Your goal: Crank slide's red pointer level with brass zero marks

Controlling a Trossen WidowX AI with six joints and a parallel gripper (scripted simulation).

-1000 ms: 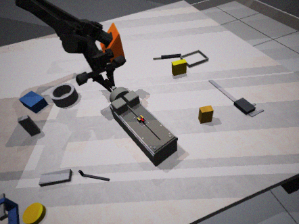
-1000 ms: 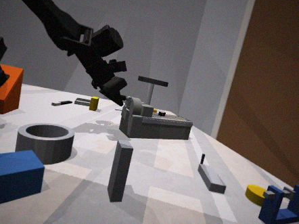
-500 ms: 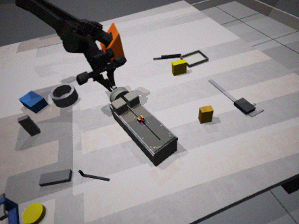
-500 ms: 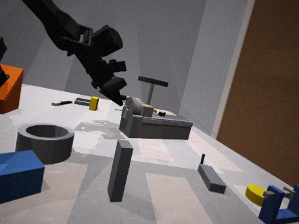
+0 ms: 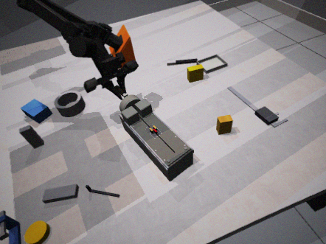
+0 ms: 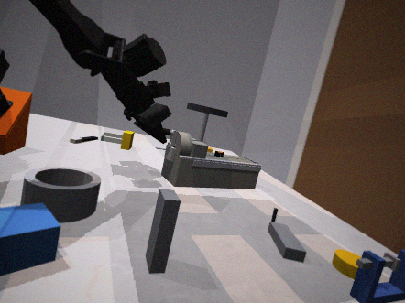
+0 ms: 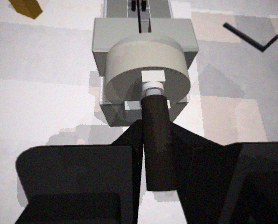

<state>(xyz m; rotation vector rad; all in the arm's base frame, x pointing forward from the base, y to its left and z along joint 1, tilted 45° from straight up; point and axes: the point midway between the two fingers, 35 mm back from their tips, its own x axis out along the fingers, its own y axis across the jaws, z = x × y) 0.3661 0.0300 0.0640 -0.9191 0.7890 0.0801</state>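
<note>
My gripper tip is now 2 cm past the dark crank handle, 1 cm to the left of it and 2 cm below it. The rest, counted from my gripper tip: black hex key 26 cm ahead, 13 cm to the right, 8 cm below; blue block 13 cm behind, 35 cm to the right, 8 cm below; red pointer 16 cm ahead, 7 cm to the left, 1 cm below.
</note>
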